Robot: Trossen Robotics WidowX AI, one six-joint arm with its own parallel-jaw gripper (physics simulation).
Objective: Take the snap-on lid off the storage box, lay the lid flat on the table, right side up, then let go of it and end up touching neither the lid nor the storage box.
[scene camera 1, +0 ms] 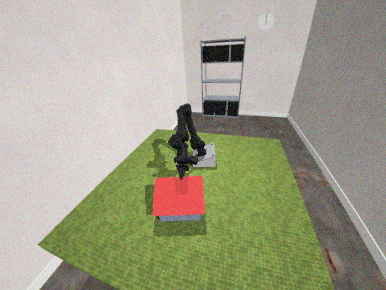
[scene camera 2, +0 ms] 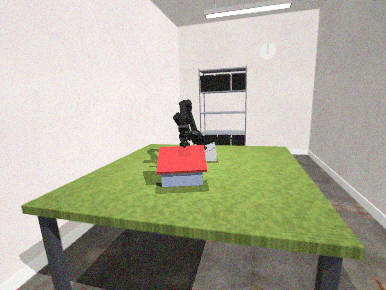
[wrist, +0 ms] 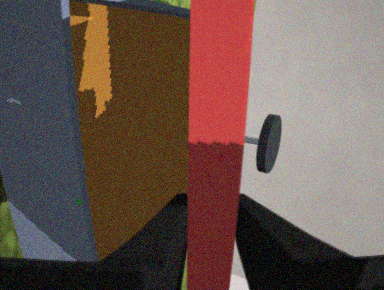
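Observation:
The red lid is tilted over the blue-grey storage box, its back edge raised and its front edge low at the box's front. In the wrist view a brown inner part of the box shows between its back wall and the lid, so the back side is open. Whether the front edge still touches the box is hard to tell. My gripper is shut on the lid's raised back edge, one finger on each side.
The box stands on the green table. A pale grey block is beside the arm, behind the box and to the right. A dark round knob on a thin stem shows in the wrist view. A shelf rack stands far behind.

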